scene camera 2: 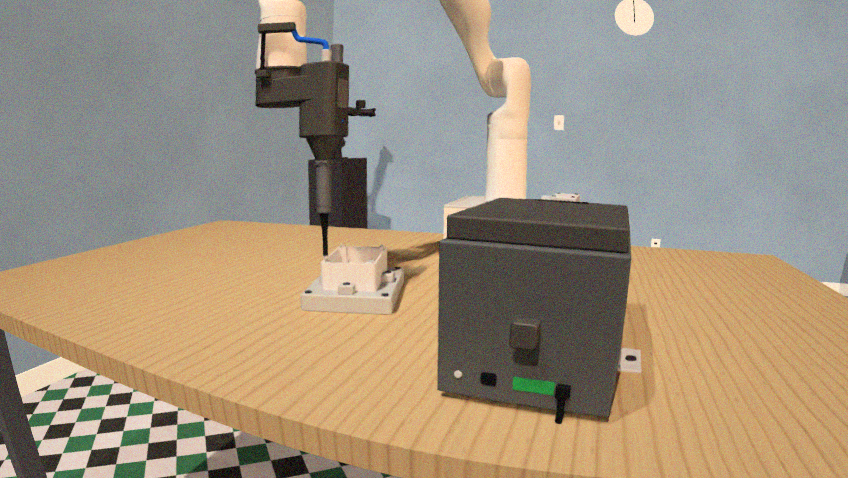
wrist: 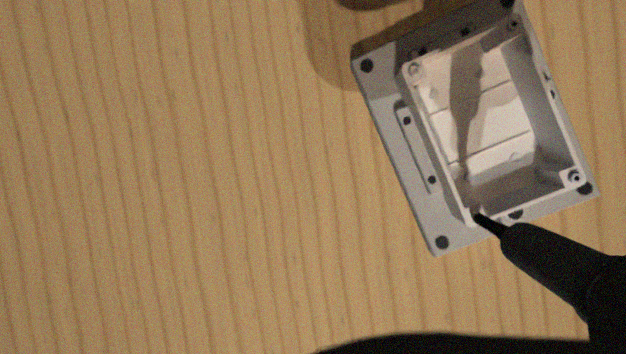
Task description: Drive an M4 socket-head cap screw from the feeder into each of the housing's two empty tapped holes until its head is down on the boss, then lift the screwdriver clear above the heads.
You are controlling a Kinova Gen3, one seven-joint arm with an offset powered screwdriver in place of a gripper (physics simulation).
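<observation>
The black screwdriver (scene camera 2: 325, 254) (wrist: 476, 216) points straight down in the scene view, its thin bit tip at one corner of the housing. Whether it touches the boss, and whether a screw is on the tip, cannot be told. The pale open-topped housing (scene camera 2: 351, 277) (wrist: 505, 117) stands upright on a light grey fixture plate (scene camera 2: 347, 304) (wrist: 391, 127). In the wrist view, the lower right boss (wrist: 575, 176) and the upper right boss (wrist: 513, 24) show dark centres, and the upper left boss (wrist: 414, 69) looks paler. The bit hides the fourth boss.
A dark grey box (scene camera 2: 534, 290), which looks like the screw feeder, stands near the front of the wooden table (scene camera 2: 195, 308). A small light bracket (scene camera 2: 630, 359) sticks out at its right. The white arm's base column (scene camera 2: 506, 160) rises behind the box. Small clamps flank the housing.
</observation>
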